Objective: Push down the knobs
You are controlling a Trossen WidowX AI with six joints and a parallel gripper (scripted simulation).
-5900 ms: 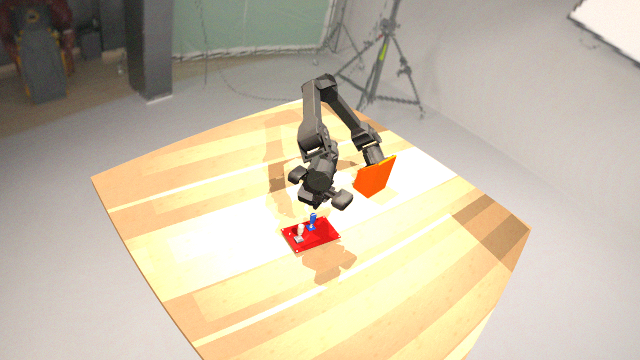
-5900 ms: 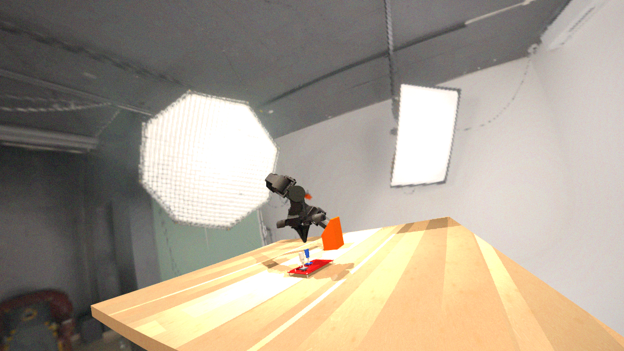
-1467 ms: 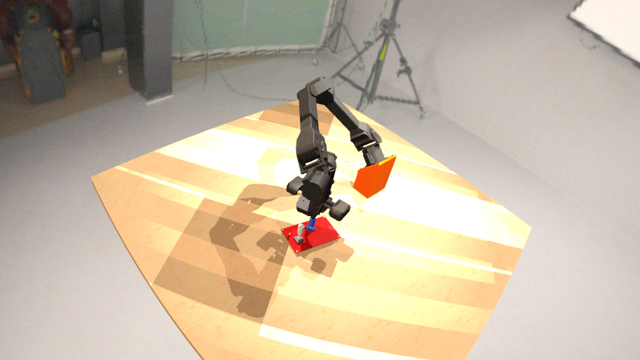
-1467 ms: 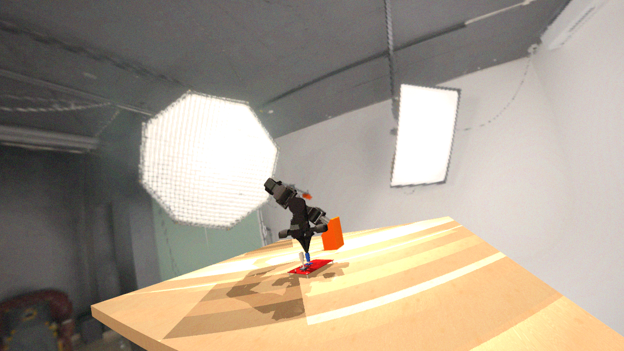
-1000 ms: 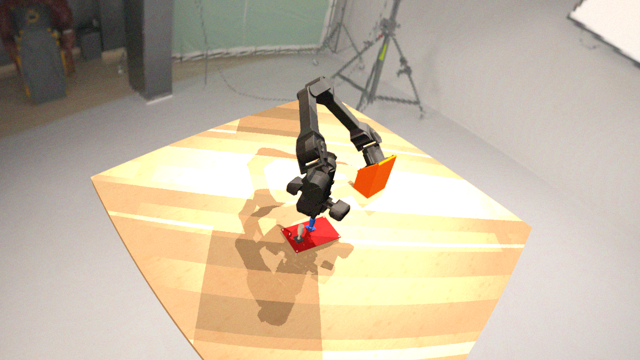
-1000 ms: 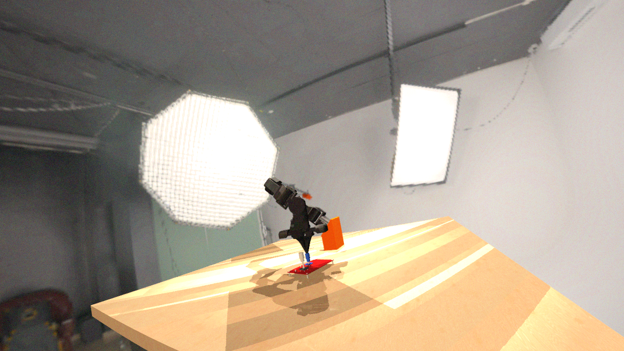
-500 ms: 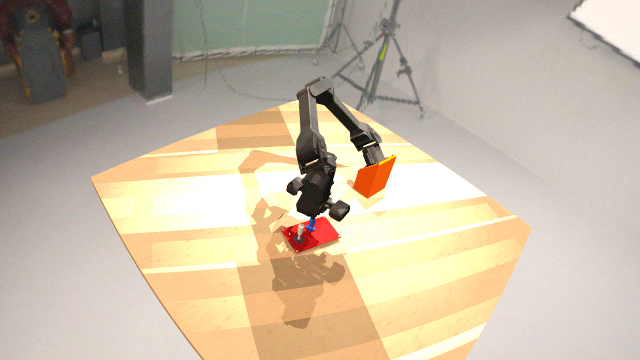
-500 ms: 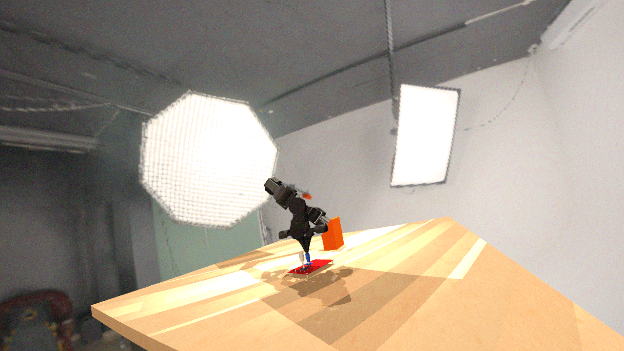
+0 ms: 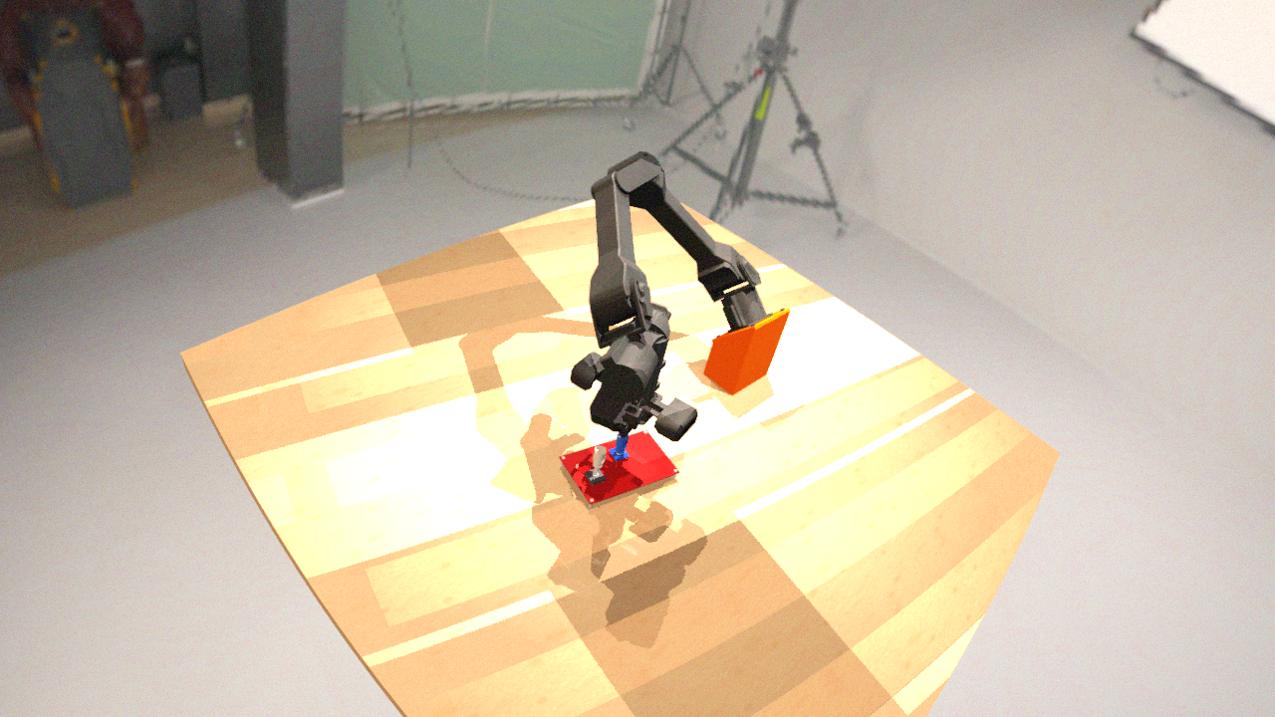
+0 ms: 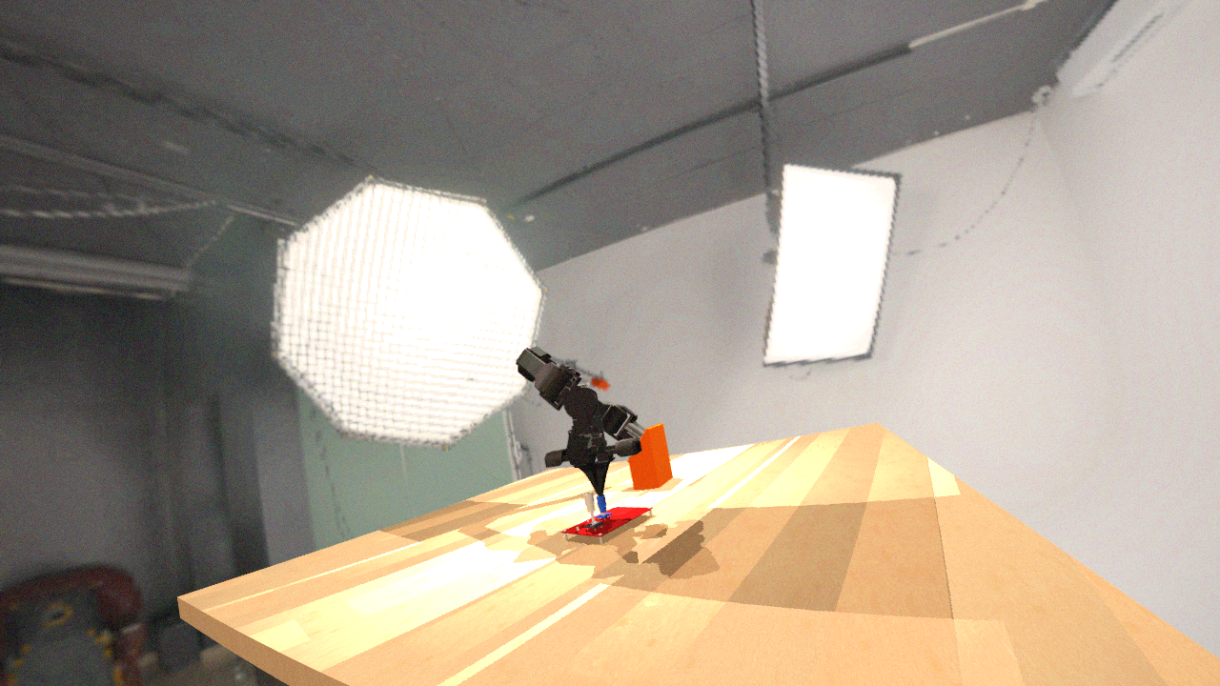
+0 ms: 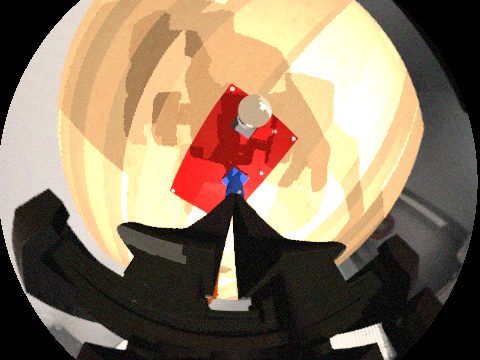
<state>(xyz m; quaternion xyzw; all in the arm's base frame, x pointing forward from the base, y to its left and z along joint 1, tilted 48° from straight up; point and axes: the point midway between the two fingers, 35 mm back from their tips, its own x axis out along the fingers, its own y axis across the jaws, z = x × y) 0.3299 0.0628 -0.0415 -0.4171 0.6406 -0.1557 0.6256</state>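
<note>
My gripper tip is 1 cm above the blue knob. Also, from my gripper tip: blue potentiometer: 2 cm below; then grey knob: 6 cm ahead, 2 cm to the left.
</note>
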